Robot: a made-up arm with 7 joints.
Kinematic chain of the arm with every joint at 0, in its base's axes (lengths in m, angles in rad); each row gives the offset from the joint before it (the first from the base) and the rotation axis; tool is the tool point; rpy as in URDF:
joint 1: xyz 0 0 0.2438 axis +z
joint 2: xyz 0 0 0 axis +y
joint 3: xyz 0 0 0.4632 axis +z
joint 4: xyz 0.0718 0 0 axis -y
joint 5: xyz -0.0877 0 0.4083 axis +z
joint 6: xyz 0 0 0 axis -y
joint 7: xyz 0.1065 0 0 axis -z
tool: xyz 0 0 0 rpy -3.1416 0 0
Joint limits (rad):
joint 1: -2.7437..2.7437
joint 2: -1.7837..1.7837
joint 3: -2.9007..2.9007
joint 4: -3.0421..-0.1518
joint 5: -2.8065..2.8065
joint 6: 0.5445..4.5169
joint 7: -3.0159..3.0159
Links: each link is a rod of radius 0.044 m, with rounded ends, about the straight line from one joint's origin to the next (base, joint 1, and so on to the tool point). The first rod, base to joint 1, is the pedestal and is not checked.
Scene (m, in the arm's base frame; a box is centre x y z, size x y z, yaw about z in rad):
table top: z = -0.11
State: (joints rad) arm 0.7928 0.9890 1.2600 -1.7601 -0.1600 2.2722 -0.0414
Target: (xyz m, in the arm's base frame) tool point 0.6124 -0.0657 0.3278
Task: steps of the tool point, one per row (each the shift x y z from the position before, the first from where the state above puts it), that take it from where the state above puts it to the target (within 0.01 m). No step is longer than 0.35 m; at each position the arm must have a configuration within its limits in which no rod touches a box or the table.
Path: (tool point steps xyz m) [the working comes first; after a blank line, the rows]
Joints at the target: -0.3674 0.3517 0.2858 -2.2389 -0.0412 2.2843 -0.0414
Straight joint move there: clear.

1: 0.2603 -0.0658 -0.0571
2: 0.2378 -0.1800 -0.0314
3: 0.1431 -0.2771 -0.0007
4: -0.0035 -0.3114 0.0253

